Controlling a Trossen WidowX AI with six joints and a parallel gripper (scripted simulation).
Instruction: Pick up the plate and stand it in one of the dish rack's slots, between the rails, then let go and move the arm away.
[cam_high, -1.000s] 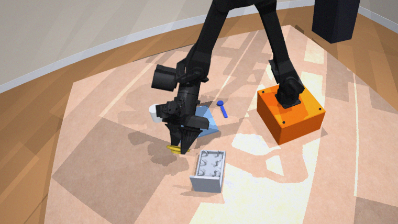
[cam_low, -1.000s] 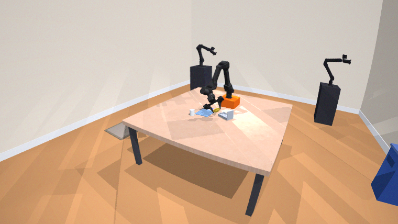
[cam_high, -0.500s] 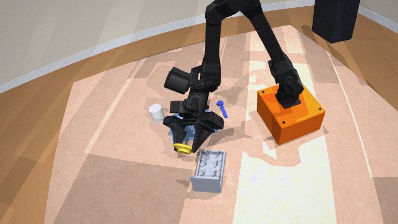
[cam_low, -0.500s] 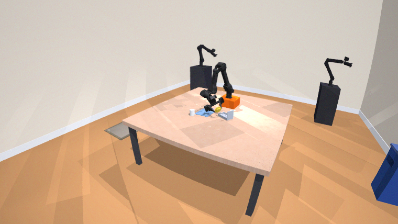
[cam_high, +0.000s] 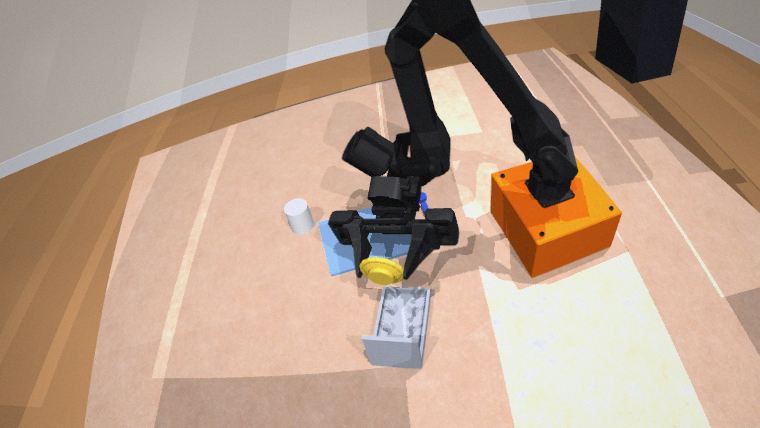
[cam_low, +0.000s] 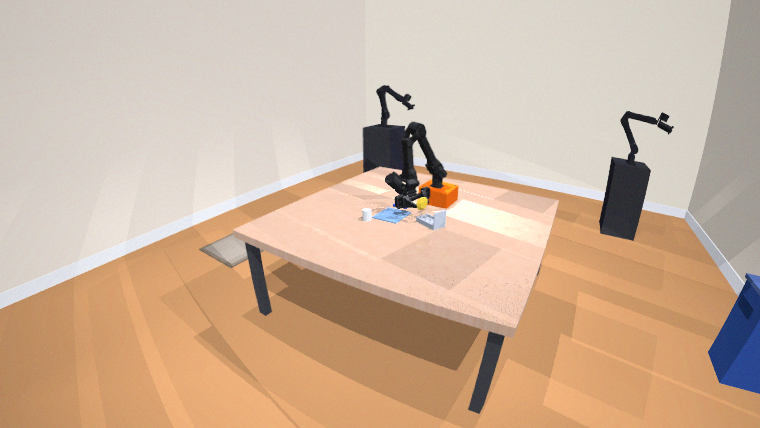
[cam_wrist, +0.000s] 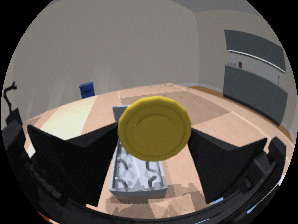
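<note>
Right now the grey dish rack is 1 cm behind my gripper tip, 4 cm to the left of it and 7 cm below it. The rest, counted from my gripper tip: blue spoon 13 cm behind, 19 cm to the right, 9 cm below; light blue mat 1 cm behind, 17 cm to the right, 9 cm below; yellow plate 1 cm to the right.
</note>
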